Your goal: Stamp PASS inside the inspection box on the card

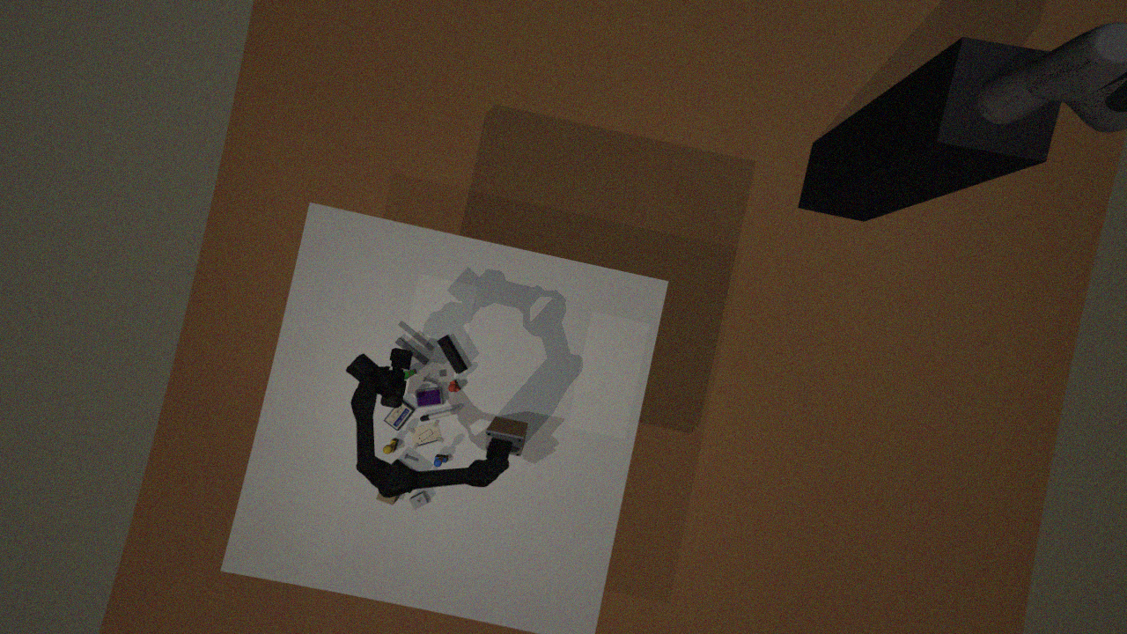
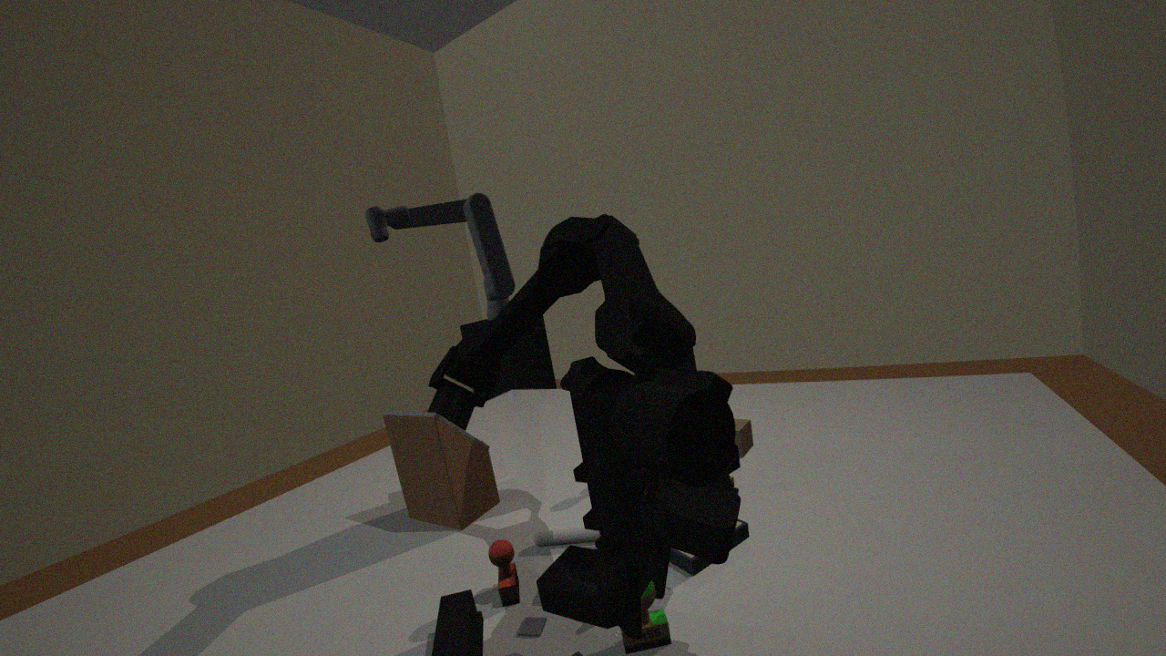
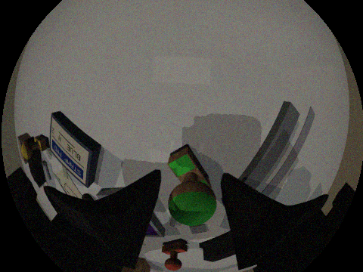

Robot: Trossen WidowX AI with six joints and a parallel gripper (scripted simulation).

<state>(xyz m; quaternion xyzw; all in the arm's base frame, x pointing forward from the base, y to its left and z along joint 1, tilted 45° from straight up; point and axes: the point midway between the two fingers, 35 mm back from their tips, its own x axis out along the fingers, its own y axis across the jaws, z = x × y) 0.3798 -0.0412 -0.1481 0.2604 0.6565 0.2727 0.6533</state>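
Now: gripper tip 10 mm above the green-knobbed PASS stamp. Round my gripper tip: black block 140 mm behind, 100 mm to the right, 10 mm below; blue-labelled stamp pad box 150 mm to the left, 10 mm below; purple ink pad 90 mm behind, 70 mm to the left, 20 mm below.
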